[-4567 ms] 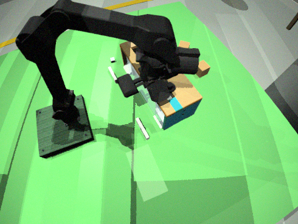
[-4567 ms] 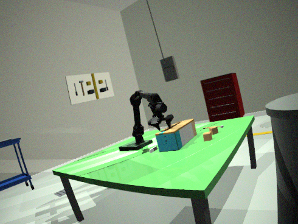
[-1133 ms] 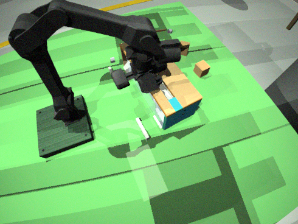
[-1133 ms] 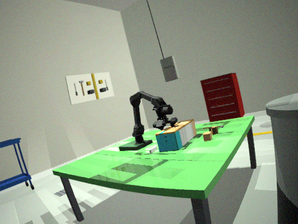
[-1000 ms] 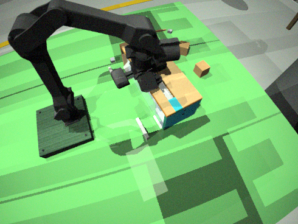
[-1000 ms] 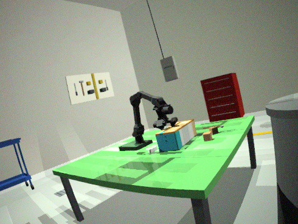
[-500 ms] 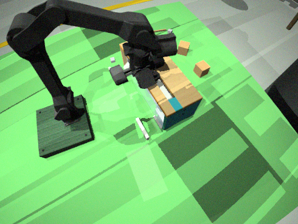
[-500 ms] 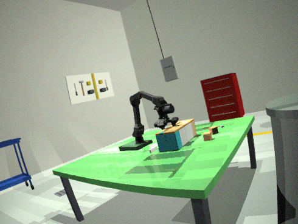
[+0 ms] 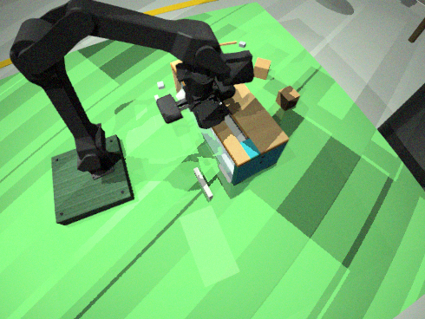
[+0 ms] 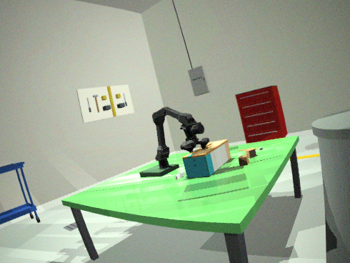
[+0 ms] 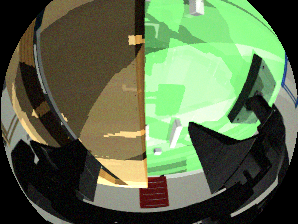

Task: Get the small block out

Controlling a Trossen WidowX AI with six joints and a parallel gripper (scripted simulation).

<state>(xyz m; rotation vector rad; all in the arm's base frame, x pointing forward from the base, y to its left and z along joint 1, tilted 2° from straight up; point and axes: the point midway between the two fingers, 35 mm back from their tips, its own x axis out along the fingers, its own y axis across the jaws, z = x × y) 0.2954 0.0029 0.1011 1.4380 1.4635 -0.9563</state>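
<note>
Right now my gripper tip is 4 cm short of the box, 2 cm to the left of it and 3 cm above it. Also, from my gripper tip: tan block (6 cm ahead, 3 cm to the left); thin wooden stick (22 cm ahead, 34 cm to the left, 8 cm below).
</note>
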